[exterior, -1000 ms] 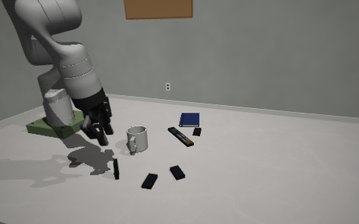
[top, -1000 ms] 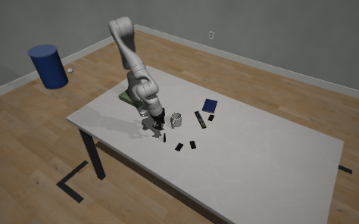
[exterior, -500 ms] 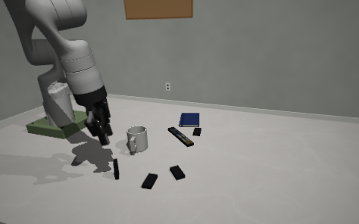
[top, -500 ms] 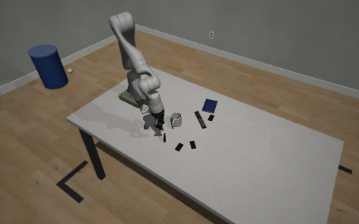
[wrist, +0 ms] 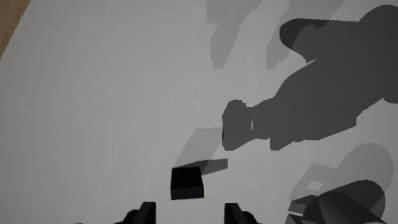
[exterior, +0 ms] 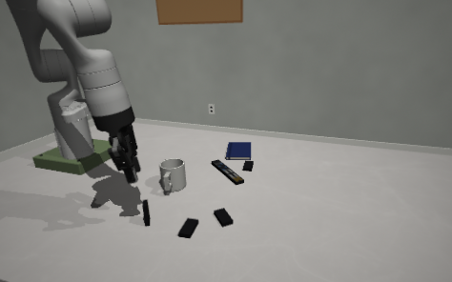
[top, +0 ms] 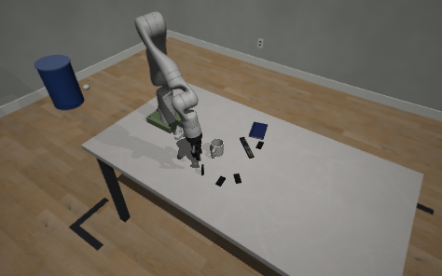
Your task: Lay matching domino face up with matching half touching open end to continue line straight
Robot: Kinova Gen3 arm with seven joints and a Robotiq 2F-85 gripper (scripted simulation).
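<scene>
Right now the domino is 11 cm below my hand, 1 cm to the left of it and 1 cm ahead of it. The rest, counted from my hand: blue book 46 cm to the left, 13 cm below, 9 cm ahead; then white mug 17 cm to the left, 11 cm below, 1 cm behind.
</scene>
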